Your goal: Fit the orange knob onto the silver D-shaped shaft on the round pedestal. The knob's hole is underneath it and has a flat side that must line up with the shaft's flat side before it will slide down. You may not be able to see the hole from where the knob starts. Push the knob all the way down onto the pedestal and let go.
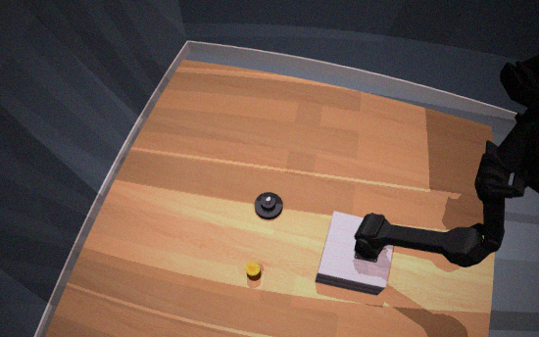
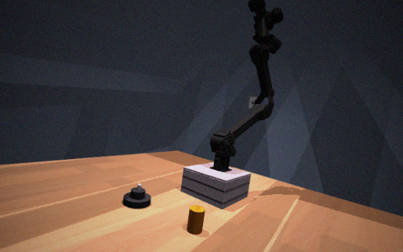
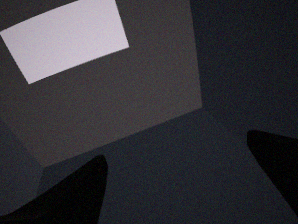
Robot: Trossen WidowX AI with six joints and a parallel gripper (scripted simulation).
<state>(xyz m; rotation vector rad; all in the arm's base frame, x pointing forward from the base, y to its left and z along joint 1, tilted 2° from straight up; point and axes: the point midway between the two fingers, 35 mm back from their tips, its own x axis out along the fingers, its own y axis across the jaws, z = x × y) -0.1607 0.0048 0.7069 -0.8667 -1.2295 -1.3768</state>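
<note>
The orange knob lies 790 mm below my gripper tip, 470 mm ahead of it and 140 mm to the left of it. The rest, counted from my gripper tip: round pedestal 800 mm below, 480 mm ahead, 80 mm to the right.
</note>
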